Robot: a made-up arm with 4 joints.
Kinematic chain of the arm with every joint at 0, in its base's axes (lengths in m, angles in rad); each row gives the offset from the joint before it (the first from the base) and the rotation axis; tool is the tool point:
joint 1: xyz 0 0 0.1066 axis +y
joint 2: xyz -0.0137 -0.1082 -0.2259 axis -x
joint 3: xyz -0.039 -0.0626 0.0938 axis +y
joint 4: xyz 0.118 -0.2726 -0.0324 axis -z
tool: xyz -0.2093 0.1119 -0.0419
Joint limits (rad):
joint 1: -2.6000..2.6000
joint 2: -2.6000..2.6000
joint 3: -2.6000..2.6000
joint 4: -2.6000..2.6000
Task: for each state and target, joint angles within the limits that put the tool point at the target. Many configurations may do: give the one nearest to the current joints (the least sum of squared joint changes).
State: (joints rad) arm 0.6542 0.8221 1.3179 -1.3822
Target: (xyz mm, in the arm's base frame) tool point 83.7 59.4 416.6
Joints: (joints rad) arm 0.6706 1.7108 1.5167 -1.5243
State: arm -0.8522 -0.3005 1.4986 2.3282
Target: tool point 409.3 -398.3 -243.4
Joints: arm -1.0982 -0.1182 1.5661 2.6000
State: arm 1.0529 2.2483 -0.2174 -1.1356
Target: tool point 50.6 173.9 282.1
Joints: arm 0.9971 2.2212 -0.2008 -1.0458
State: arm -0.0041 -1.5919 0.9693 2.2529
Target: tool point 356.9 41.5 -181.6
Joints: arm -0.5225 -1.5865 0.6027 2.0663
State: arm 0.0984 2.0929 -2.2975 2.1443
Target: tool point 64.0 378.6 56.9
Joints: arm -0.0981 1.8097 -1.4627 2.4182
